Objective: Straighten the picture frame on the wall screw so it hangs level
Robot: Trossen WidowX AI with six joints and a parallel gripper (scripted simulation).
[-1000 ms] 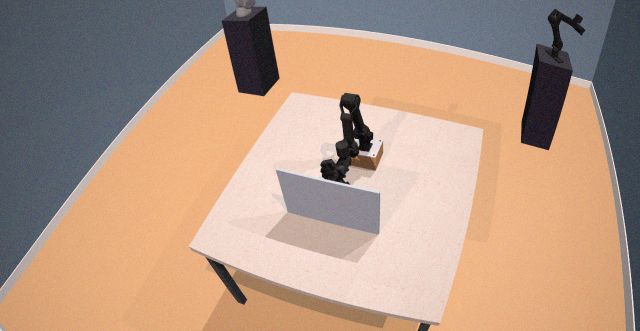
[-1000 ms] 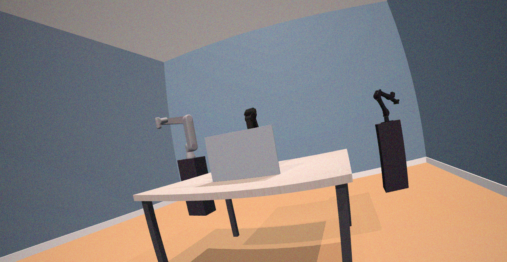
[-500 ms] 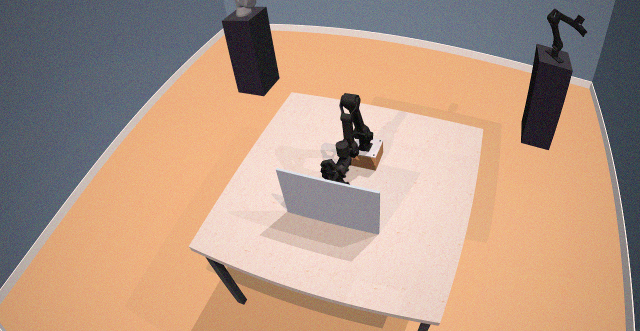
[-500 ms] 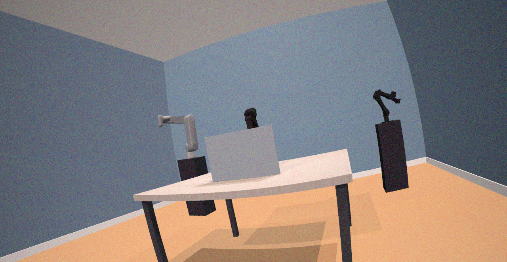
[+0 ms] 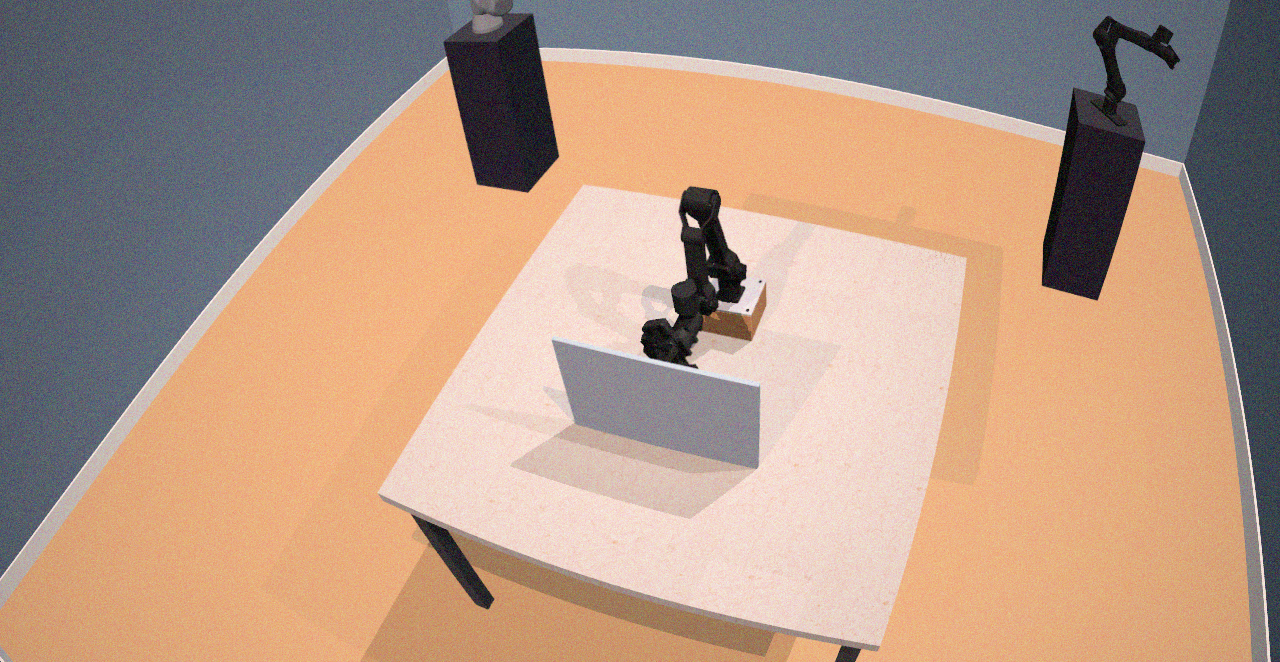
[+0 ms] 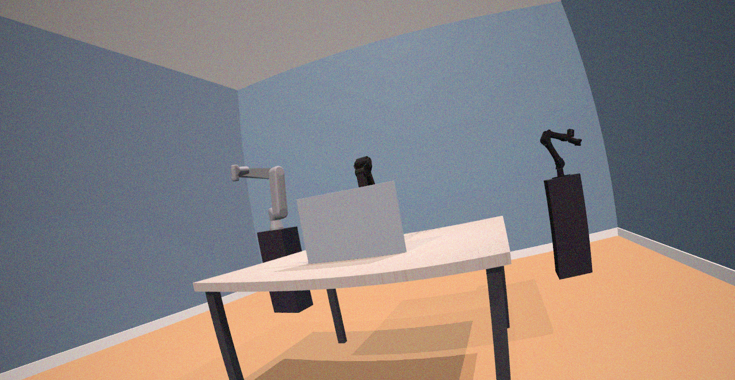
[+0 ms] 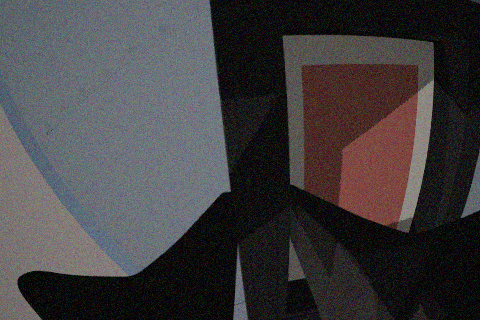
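Right now the picture frame is 5 cm below my gripper tip, 2 cm to the left of it and 1 cm ahead of it. From my gripper tip the other things lie so: grey wall panel 6 cm below, 2 cm ahead.
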